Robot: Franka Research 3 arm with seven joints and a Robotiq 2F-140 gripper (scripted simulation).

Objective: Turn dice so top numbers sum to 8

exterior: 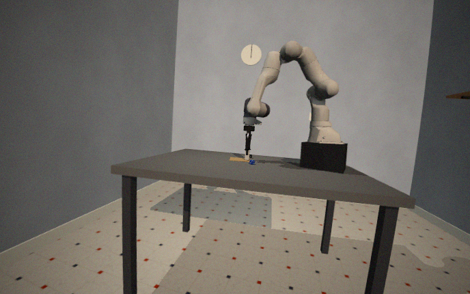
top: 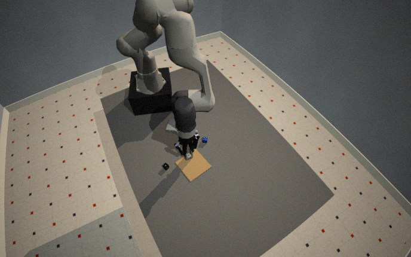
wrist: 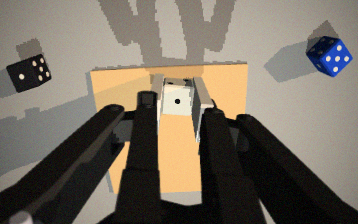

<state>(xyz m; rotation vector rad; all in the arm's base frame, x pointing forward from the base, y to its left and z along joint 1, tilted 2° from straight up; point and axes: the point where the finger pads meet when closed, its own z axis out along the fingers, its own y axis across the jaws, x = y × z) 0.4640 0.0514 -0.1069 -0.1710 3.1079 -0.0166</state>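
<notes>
The white die lies 2 cm below my hand. Also, from my hand: blue die (6 cm behind, 13 cm to the left, 3 cm below); black die (1 cm ahead, 13 cm to the right, 3 cm below); tan mat (5 cm ahead, 1 cm to the left, 4 cm below).
</notes>
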